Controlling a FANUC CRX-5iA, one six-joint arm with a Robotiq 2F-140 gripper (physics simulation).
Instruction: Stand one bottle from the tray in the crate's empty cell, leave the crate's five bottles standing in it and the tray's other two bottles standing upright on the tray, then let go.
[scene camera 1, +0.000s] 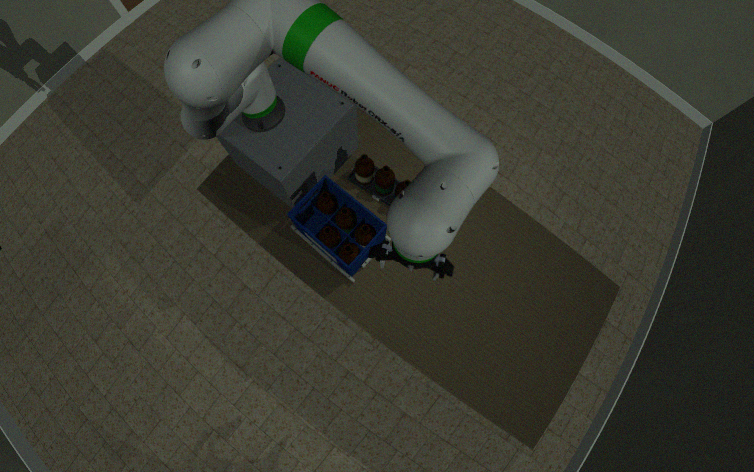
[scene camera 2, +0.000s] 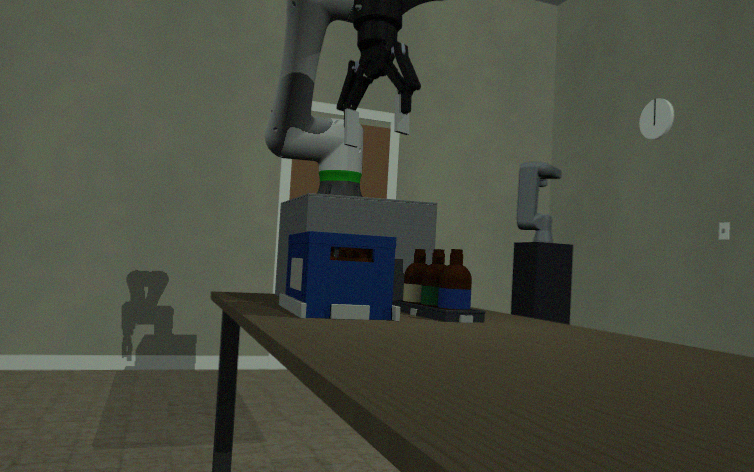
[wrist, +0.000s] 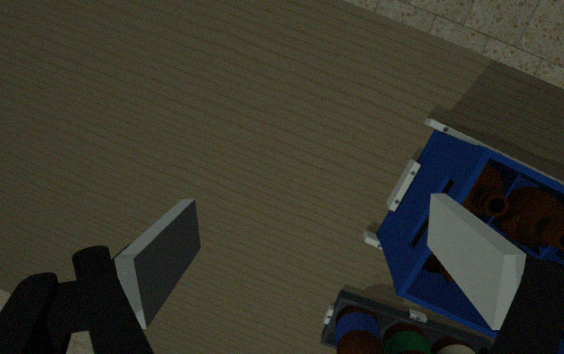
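Seen in the pictures: gripper, between the fingertips: (scene camera 2: 375, 139) (wrist: 311, 222); arm's base, origin of its link: (scene camera 1: 263, 113).
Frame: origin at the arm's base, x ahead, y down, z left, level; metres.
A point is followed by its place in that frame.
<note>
My gripper (scene camera 1: 414, 262) @(x 0.689, y -0.053, z -0.123 m) (scene camera 2: 376, 129) @(x 0.689, y -0.053, z -0.123 m) (wrist: 311, 222) @(x 0.689, y -0.053, z -0.123 m) is open and empty, high above the table beside the crate's end. The blue crate (scene camera 1: 356, 201) @(x 0.418, y 0.117, z -0.017 m) (scene camera 2: 356, 283) @(x 0.544, y 0.219, z -0.098 m) (wrist: 450, 155) @(x 0.541, y 0.192, z -0.180 m) holds five upright brown bottles; its empty cell (scene camera 1: 307, 216) @(x 0.277, y 0.251, z -0.137 m) is the left corner one in scene camera 1. On the dark tray (scene camera 1: 382, 198) @(x 0.443, y 0.266, z 0.097 m) (scene camera 2: 472, 316) @(x 0.558, y 0.279, z 0.168 m) (wrist: 385, 309) @(x 0.475, y 0.278, z 0.098 m) beside the crate stand three upright brown bottles: cream-labelled (scene camera 1: 364, 168) @(x 0.342, y 0.173, z 0.115 m) (scene camera 2: 412, 289) @(x 0.353, y 0.235, z 0.107 m), green-labelled (scene camera 1: 384, 179) @(x 0.425, y 0.172, z 0.126 m) (scene camera 2: 430, 292) @(x 0.439, y 0.236, z 0.118 m) and blue-labelled (scene camera 2: 455, 289) @(x 0.537, y 0.222, z 0.133 m) (wrist: 358, 325) @(x 0.521, y 0.231, z 0.116 m). The arm partly hides the blue-labelled bottle in scene camera 1.
The grey pedestal (scene camera 1: 317, 139) @(x 0.218, y 0.001, z 0.035 m) (scene camera 2: 367, 217) @(x 0.225, y 0.055, z 0.020 m) stands behind the crate and tray. White blocks (scene camera 2: 350, 311) @(x 0.555, y 0.276, z -0.111 m) (wrist: 404, 185) @(x 0.552, y 0.262, z -0.112 m) sit around the crate's foot. The crate is near one long edge of the wooden table (scene camera 1: 478, 333) @(x 1.029, y 0.293, z -0.078 m) (scene camera 2: 500, 378) @(x 1.149, y 0.292, z -0.113 m).
</note>
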